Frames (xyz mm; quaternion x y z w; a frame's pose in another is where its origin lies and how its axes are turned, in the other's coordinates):
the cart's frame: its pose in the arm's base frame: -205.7 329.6 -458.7 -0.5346 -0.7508 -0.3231 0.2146
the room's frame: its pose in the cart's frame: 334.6 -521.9 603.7 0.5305 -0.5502 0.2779 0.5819
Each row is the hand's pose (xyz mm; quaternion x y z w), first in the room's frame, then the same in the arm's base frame.
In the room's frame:
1: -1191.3 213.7 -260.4 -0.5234 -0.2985 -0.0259 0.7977
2: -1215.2 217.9 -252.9 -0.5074 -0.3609 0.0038 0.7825
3: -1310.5 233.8 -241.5 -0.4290 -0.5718 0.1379 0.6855
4: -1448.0 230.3 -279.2 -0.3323 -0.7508 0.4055 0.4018
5: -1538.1 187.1 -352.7 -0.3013 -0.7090 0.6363 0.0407
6: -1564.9 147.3 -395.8 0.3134 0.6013 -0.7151 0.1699
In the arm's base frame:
1: -112.5 26.6 -193.3 0.3268 0.7967 -0.3195 0.3954
2: -108.5 2.7 -185.6 0.2986 0.7669 -0.3592 0.4402
3: -79.0 -82.1 -148.2 0.1938 0.6063 -0.4843 0.6002
4: -10.6 -166.1 -55.4 0.0736 0.2469 -0.5074 0.8223
5: 47.4 -181.2 53.2 0.0172 -0.1175 -0.3169 0.9410
6: 65.2 -165.4 113.1 0.0015 -0.2876 -0.1350 0.9482

